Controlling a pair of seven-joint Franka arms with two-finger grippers.
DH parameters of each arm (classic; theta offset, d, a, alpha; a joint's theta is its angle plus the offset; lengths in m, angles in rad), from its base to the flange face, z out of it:
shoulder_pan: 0 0.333 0 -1.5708
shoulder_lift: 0 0 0 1.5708
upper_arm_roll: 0 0.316 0.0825 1.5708
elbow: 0 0 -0.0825 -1.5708
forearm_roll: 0 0.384 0 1.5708
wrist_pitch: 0 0 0.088 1.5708
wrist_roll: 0 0.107 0 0
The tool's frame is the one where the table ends.
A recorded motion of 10 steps. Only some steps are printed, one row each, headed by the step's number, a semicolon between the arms.
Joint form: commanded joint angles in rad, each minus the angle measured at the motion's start. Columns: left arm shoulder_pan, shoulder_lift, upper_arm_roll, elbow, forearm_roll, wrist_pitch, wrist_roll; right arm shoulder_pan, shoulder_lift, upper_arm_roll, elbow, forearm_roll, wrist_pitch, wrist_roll.
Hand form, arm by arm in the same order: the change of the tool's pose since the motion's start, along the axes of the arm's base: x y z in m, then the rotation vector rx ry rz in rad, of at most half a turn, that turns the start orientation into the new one. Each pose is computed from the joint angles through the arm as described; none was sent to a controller.
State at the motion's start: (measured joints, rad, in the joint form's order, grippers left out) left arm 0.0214 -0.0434 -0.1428 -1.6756 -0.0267 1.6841 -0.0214; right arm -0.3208 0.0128 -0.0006 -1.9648 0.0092 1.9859 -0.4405
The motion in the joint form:
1: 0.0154 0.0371 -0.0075 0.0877 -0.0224 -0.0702 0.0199; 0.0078 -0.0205 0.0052 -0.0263 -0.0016 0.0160 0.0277
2: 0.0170 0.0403 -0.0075 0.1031 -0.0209 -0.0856 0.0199; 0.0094 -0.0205 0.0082 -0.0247 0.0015 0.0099 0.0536
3: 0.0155 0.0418 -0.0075 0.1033 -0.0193 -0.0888 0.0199; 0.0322 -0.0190 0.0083 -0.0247 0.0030 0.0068 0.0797
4: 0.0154 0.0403 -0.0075 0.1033 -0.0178 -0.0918 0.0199; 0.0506 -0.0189 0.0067 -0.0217 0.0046 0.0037 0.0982
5: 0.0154 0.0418 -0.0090 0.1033 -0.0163 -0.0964 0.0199; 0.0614 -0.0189 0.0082 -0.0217 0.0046 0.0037 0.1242
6: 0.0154 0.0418 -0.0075 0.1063 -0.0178 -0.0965 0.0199; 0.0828 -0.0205 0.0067 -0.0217 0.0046 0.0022 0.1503
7: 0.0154 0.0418 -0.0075 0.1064 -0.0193 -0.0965 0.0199; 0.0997 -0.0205 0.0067 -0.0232 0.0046 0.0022 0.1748
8: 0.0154 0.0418 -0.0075 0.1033 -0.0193 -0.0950 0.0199; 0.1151 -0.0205 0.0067 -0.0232 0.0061 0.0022 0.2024
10: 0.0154 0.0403 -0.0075 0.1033 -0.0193 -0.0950 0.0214; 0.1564 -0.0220 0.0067 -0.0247 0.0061 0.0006 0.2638
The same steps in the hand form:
1: 0.0066 0.0025 0.0153 -0.0245 0.0215 -0.0139; -0.0034 0.0086 0.0004 -0.0042 -0.0091 -0.0142
2: 0.0064 0.0036 0.0195 -0.0232 0.0245 -0.0130; -0.0029 0.0113 0.0006 0.0002 -0.0055 -0.0367
3: 0.0064 0.0030 0.0184 -0.0213 0.0289 -0.0146; 0.0007 0.0236 -0.0005 0.0031 -0.0013 -0.0405
4: 0.0057 0.0031 0.0190 -0.0194 0.0302 -0.0147; 0.0034 0.0326 0.0006 0.0049 -0.0013 -0.0428
5: 0.0056 0.0025 0.0177 -0.0175 0.0361 -0.0164; 0.0052 0.0392 0.0006 0.0051 -0.0011 -0.0565
6: 0.0057 0.0032 0.0191 -0.0193 0.0334 -0.0149; 0.0074 0.0500 0.0013 0.0054 -0.0009 -0.0626
7: 0.0057 0.0030 0.0192 -0.0208 0.0334 -0.0149; 0.0092 0.0592 0.0006 0.0060 0.0008 -0.0702
8: 0.0058 0.0030 0.0179 -0.0207 0.0350 -0.0149; 0.0110 0.0677 0.0006 0.0076 0.0008 -0.0830
10: 0.0053 0.0030 0.0187 -0.0205 0.0335 -0.0164; 0.0144 0.0903 0.0006 0.0084 0.0031 -0.1031

